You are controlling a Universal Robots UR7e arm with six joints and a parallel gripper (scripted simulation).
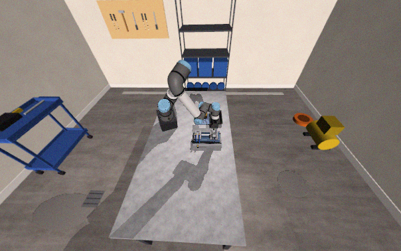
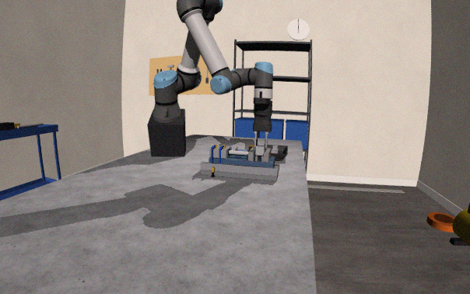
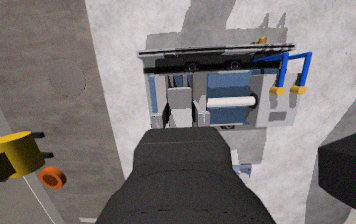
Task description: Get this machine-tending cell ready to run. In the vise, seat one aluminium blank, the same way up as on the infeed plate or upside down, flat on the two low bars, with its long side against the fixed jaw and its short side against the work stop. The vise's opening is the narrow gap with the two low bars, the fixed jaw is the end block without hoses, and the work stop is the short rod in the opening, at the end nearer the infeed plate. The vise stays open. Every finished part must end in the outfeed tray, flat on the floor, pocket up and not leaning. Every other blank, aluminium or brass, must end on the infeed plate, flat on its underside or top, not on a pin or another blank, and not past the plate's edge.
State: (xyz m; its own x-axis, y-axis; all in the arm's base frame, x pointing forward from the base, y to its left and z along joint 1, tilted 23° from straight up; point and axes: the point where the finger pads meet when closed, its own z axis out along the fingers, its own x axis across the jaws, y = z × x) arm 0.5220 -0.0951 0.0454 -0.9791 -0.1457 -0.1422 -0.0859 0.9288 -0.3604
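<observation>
Now: hand 7 cm past the vise, 1 cm to the left of it and 8 cm above it. Also, from my hand: brass blank 12 cm behind, 36 cm to the left, 10 cm below.
</observation>
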